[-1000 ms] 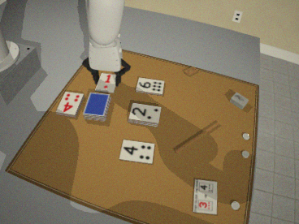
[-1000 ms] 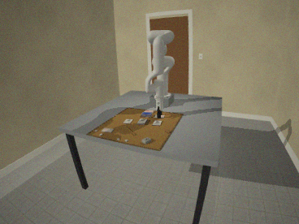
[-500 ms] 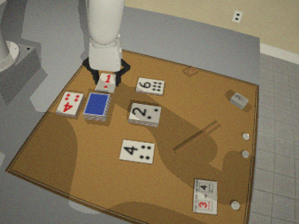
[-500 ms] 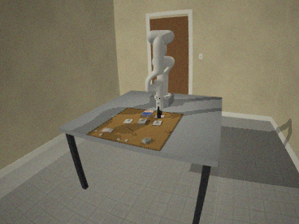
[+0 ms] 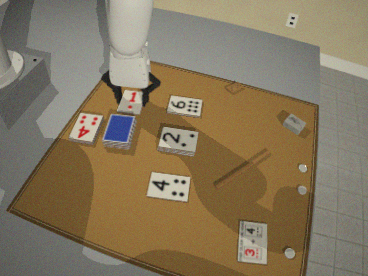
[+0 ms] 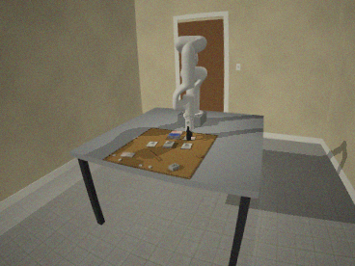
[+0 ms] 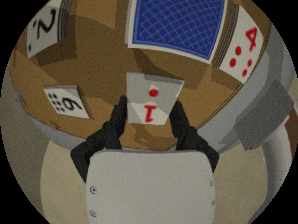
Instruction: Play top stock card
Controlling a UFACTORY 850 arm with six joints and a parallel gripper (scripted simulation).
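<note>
My hand is 180 mm short of the brown card cloth, 120 mm to the left of it and 30 mm above it. The rest, counted from my hand: small grey block: 440 mm ahead, 40 mm to the left; thin stick: 320 mm ahead, 140 mm to the right, 10 mm below; rule card: 370 mm ahead, 320 mm to the right, 10 mm below.
</note>
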